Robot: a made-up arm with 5 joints. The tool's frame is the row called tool. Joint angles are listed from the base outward.
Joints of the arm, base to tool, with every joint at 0 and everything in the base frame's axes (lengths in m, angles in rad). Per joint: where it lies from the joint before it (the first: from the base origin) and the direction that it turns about. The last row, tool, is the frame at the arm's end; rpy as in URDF.
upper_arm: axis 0 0 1 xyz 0.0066 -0.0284 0.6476
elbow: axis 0 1 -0.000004 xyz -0.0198 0.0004 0.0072
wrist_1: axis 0 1 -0.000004 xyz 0.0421 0.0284 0.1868
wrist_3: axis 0 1 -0.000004 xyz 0.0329 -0.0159 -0.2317
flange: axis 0 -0.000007 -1 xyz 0.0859 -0.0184 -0.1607
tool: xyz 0.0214 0.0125 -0.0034 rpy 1.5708 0 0
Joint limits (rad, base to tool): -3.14..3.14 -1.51..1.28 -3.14..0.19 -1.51..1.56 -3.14..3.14
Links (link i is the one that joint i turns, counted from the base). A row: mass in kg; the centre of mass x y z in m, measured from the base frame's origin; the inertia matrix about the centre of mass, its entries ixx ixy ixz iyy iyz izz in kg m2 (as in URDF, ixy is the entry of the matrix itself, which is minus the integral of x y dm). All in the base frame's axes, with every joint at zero. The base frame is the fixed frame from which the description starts. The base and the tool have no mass.
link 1: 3.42; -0.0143 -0.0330 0.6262; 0.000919 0 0 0.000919 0 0.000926
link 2: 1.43; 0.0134 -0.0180 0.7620; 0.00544 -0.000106 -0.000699 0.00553 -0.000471 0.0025
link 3: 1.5; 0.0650 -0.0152 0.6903; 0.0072 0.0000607 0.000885 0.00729 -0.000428 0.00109
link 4: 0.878; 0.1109 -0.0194 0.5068; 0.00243 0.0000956 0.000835 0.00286 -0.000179 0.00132
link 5: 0.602; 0.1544 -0.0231 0.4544; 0.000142 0 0 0.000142 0 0.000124
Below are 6 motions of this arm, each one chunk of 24 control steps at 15 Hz.
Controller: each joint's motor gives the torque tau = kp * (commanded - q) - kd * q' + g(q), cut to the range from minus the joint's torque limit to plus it. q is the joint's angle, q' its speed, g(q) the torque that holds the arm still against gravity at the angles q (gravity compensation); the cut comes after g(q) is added. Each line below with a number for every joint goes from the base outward.
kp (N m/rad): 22 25 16 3 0.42
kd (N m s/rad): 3.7 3.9 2 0.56 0.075
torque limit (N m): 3 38 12 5.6 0.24
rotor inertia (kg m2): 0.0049 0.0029 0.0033 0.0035 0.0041
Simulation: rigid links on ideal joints. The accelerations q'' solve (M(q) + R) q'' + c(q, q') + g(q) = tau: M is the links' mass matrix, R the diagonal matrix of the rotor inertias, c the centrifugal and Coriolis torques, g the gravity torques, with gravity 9.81 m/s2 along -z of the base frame. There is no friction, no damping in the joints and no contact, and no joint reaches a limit. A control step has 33 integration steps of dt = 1/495 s. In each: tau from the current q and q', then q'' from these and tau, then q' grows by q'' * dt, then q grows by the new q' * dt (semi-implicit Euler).
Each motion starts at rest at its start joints. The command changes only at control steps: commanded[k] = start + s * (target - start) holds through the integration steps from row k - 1 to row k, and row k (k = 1, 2, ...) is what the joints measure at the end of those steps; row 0 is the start. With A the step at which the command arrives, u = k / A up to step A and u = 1 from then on. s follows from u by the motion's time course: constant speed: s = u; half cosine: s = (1 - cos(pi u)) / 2; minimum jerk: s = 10 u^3 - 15 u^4 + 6 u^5; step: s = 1 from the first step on.
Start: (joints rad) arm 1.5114 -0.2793 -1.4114 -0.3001 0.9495
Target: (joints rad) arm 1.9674 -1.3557 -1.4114 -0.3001 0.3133
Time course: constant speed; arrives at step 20
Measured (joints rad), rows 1 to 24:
1: 1.5156 -0.2896 -1.4039 -0.2908 0.9460
2: 1.5263 -0.3110 -1.3928 -0.2745 0.9347
3: 1.5423 -0.3416 -1.3827 -0.2572 0.9151
4: 1.5617 -0.3800 -1.3759 -0.2429 0.8890
5: 1.5831 -0.4248 -1.3735 -0.2339 0.8587
6: 1.6055 -0.4748 -1.3753 -0.2310 0.8261
7: 1.6283 -0.5288 -1.3804 -0.2338 0.7927
8: 1.6512 -0.5858 -1.3879 -0.2412 0.7594
9: 1.6739 -0.6446 -1.3965 -0.2518 0.7266
10: 1.6964 -0.7044 -1.4051 -0.2640 0.6945
11: 1.7187 -0.7643 -1.4130 -0.2766 0.6629
12: 1.7409 -0.8237 -1.4195 -0.2883 0.6317
13: 1.7631 -0.8823 -1.4243 -0.2983 0.6008
14: 1.7853 -0.9397 -1.4274 -0.3061 0.5700
15: 1.8074 -0.9958 -1.4288 -0.3114 0.5390
16: 1.8297 -1.0507 -1.4288 -0.3145 0.5079
17: 1.8519 -1.1045 -1.4278 -0.3154 0.4765
18: 1.8742 -1.1576 -1.4260 -0.3146 0.4449
19: 1.8965 -1.2101 -1.4239 -0.3126 0.4131
20: 1.9189 -1.2623 -1.4216 -0.3099 0.3811
21: 1.9363 -1.3041 -1.4270 -0.3161 0.3552
22: 1.9482 -1.3350 -1.4359 -0.3294 0.3394
23: 1.9560 -1.3570 -1.4440 -0.3439 0.3315
24: 1.9610 -1.3715 -1.4490 -0.3557 0.3284

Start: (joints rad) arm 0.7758 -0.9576 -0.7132 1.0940 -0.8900
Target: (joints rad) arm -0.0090 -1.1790 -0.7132 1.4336 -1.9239
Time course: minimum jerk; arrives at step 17
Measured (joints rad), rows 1 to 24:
1: 0.7754 -0.9577 -0.7132 1.0941 -0.8903
2: 0.7727 -0.9585 -0.7131 1.0951 -0.8923
3: 0.7645 -0.9608 -0.7128 1.0981 -0.8996
4: 0.7474 -0.9657 -0.7125 1.1046 -0.9166
5: 0.7191 -0.9739 -0.7121 1.1156 -0.9472
6: 0.6783 -0.9856 -0.7118 1.1314 -0.9941
7: 0.6251 -1.0008 -0.7117 1.1520 -1.0581
8: 0.5611 -1.0191 -0.7118 1.1769 -1.1381
9: 0.4889 -1.0397 -0.7122 1.2052 -1.2314
10: 0.4120 -1.0618 -0.7128 1.2357 -1.3339
11: 0.3342 -1.0842 -0.7136 1.2673 -1.4405
12: 0.2595 -1.1057 -0.7144 1.2987 -1.5459
13: 0.1917 -1.1254 -0.7151 1.3285 -1.6444
14: 0.1337 -1.1421 -0.7157 1.3554 -1.7310
15: 0.0875 -1.1553 -0.7160 1.3782 -1.8017
16: 0.0537 -1.1648 -0.7159 1.3963 -1.8546
17: 0.0309 -1.1709 -0.7156 1.4095 -1.8900
18: 0.0164 -1.1744 -0.7149 1.4186 -1.9108
19: 0.0071 -1.1764 -0.7141 1.4247 -1.9213
20: 0.0012 -1.1775 -0.7135 1.4287 -1.9258
21: -0.0025 -1.1780 -0.7130 1.4312 -1.9271
22: -0.0049 -1.1783 -0.7127 1.4328 -1.9269
23: -0.0064 -1.1785 -0.7126 1.4336 -1.9263
24: -0.0073 -1.1786 -0.7126 1.4340 -1.9256

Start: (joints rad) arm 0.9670 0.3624 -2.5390 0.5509 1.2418
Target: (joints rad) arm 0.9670 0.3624 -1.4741 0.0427 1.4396
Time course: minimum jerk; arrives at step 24
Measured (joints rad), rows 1 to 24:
1: 0.9670 0.3623 -2.5388 0.5507 1.2418
2: 0.9670 0.3618 -2.5372 0.5493 1.2420
3: 0.9670 0.3605 -2.5326 0.5454 1.2425
4: 0.9670 0.3580 -2.5231 0.5375 1.2437
5: 0.9670 0.3545 -2.5070 0.5248 1.2460
6: 0.9671 0.3501 -2.4827 0.5068 1.2497
7: 0.9671 0.3452 -2.4494 0.4837 1.2549
8: 0.9672 0.3403 -2.4064 0.4559 1.2618
9: 0.9672 0.3360 -2.3538 0.4245 1.2704
10: 0.9672 0.3330 -2.2920 0.3906 1.2807
11: 0.9672 0.3315 -2.2221 0.3555 1.2924
12: 0.9672 0.3321 -2.1455 0.3205 1.3054
13: 0.9672 0.3349 -2.0640 0.2871 1.3194
14: 0.9671 0.3398 -1.9796 0.2562 1.3341
15: 0.9671 0.3465 -1.8947 0.2288 1.3492
16: 0.9670 0.3547 -1.8117 0.2055 1.3642
17: 0.9669 0.3638 -1.7329 0.1866 1.3789
18: 0.9668 0.3729 -1.6607 0.1719 1.3928
19: 0.9668 0.3815 -1.5970 0.1611 1.4057
20: 0.9668 0.3889 -1.5436 0.1534 1.4171
21: 0.9668 0.3945 -1.5017 0.1479 1.4268
22: 0.9668 0.3982 -1.4715 0.1436 1.4345
23: 0.9668 0.3998 -1.4527 0.1392 1.4401
24: 0.9669 0.3991 -1.4437 0.1333 1.4437

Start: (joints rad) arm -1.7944 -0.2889 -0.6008 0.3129 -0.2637
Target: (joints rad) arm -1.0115 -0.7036 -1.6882 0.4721 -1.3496
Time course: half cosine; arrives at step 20
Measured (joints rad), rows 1 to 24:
1: -1.7935 -0.2891 -0.6020 0.3149 -0.2648
2: -1.7894 -0.2901 -0.6070 0.3220 -0.2700
3: -1.7799 -0.2928 -0.6187 0.3348 -0.2830
4: -1.7635 -0.2982 -0.6394 0.3521 -0.3060
5: -1.7397 -0.3070 -0.6710 0.3718 -0.3400
6: -1.7086 -0.3197 -0.7144 0.3913 -0.3848
7: -1.6705 -0.3362 -0.7699 0.4085 -0.4390
8: -1.6260 -0.3565 -0.8366 0.4220 -0.5012
9: -1.5760 -0.3804 -0.9130 0.4309 -0.5696
10: -1.5211 -0.4073 -0.9969 0.4353 -0.6424
11: -1.4623 -0.4371 -1.0857 0.4360 -0.7181
12: -1.4011 -0.4691 -1.1767 0.4339 -0.7949
13: -1.3392 -0.5030 -1.2671 0.4302 -0.8715
14: -1.2788 -0.5379 -1.3545 0.4255 -0.9461
15: -1.2224 -0.5733 -1.4366 0.4201 -1.0173
16: -1.1720 -0.6080 -1.5118 0.4141 -1.0836
17: -1.1288 -0.6411 -1.5783 0.4073 -1.1436
18: -1.0934 -0.6716 -1.6347 0.3993 -1.1961
19: -1.0659 -0.6984 -1.6796 0.3902 -1.2395
20: -1.0464 -0.7206 -1.7119 0.3802 -1.2727
21: -1.0338 -0.7371 -1.7321 0.3713 -1.2956
22: -1.0257 -0.7472 -1.7422 0.3667 -1.3105
23: -1.0204 -0.7511 -1.7442 0.3679 -1.3201
24: -1.0171 -0.7496 -1.7403 0.3750 -1.3266

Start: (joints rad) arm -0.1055 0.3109 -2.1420 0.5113 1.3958
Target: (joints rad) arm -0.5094 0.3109 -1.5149 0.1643 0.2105
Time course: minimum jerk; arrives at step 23
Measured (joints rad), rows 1 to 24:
1: -0.1055 0.3109 -2.1419 0.5112 1.3956
2: -0.1058 0.3105 -2.1408 0.5102 1.3943
3: -0.1069 0.3097 -2.1378 0.5073 1.3899
4: -0.1096 0.3081 -2.1315 0.5017 1.3799
5: -0.1147 0.3059 -2.1209 0.4926 1.3617
6: -0.1231 0.3032 -2.1050 0.4797 1.3336
7: -0.1352 0.3003 -2.0832 0.4632 1.2945
8: -0.1515 0.2975 -2.0552 0.4434 1.2440
9: -0.1718 0.2953 -2.0211 0.4211 1.1825
10: -0.1959 0.2939 -1.9813 0.3971 1.1112
11: -0.2234 0.2936 -1.9367 0.3723 1.0317
12: -0.2534 0.2947 -1.8882 0.3478 0.9461
13: -0.2852 0.2970 -1.8372 0.3245 0.8567
14: -0.3180 0.3006 -1.7851 0.3030 0.7659
15: -0.3506 0.3050 -1.7335 0.2841 0.6763
16: -0.3823 0.3102 -1.6841 0.2680 0.5903
17: -0.4121 0.3155 -1.6384 0.2549 0.5101
18: -0.4389 0.3207 -1.5978 0.2448 0.4378
19: -0.4622 0.3253 -1.5635 0.2372 0.3749
20: -0.4812 0.3291 -1.5362 0.2317 0.3228
21: -0.4958 0.3319 -1.5162 0.2278 0.2818
22: -0.5058 0.3334 -1.5034 0.2245 0.2519
23: -0.5118 0.3335 -1.4969 0.2209 0.2320
24: -0.5146 0.3322 -1.4951 0.2159 0.2199

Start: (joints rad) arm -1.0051 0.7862 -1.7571 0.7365 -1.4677
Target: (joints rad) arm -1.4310 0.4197 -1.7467 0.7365 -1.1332
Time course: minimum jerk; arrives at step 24
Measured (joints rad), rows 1 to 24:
1: -1.0051 0.7862 -1.7571 0.7365 -1.4677
2: -1.0054 0.7858 -1.7568 0.7367 -1.4673
3: -1.0063 0.7847 -1.7560 0.7372 -1.4660
4: -1.0085 0.7823 -1.7546 0.7383 -1.4632
5: -1.0130 0.7779 -1.7526 0.7403 -1.4584
6: -1.0204 0.7710 -1.7500 0.7430 -1.4510
7: -1.0315 0.7612 -1.7472 0.7461 -1.4408
8: -1.0466 0.7482 -1.7444 0.7494 -1.4277
9: -1.0659 0.7318 -1.7420 0.7523 -1.4119
10: -1.0893 0.7120 -1.7402 0.7543 -1.3935
11: -1.1163 0.6892 -1.7394 0.7552 -1.3727
12: -1.1463 0.6638 -1.7395 0.7547 -1.3501
13: -1.1786 0.6363 -1.7407 0.7527 -1.3262
14: -1.2121 0.6075 -1.7428 0.7493 -1.3015
15: -1.2461 0.5782 -1.7456 0.7447 -1.2766
16: -1.2794 0.5491 -1.7489 0.7393 -1.2524
17: -1.3112 0.5213 -1.7525 0.7335 -1.2293
18: -1.3405 0.4954 -1.7561 0.7277 -1.2081
19: -1.3666 0.4722 -1.7595 0.7221 -1.1893
20: -1.3888 0.4524 -1.7624 0.7172 -1.1732
21: -1.4067 0.4362 -1.7647 0.7130 -1.1600
22: -1.4201 0.4239 -1.7663 0.7099 -1.1499
23: -1.4293 0.4154 -1.7670 0.7080 -1.1427
24: -1.4346 0.4104 -1.7667 0.7074 -1.1378

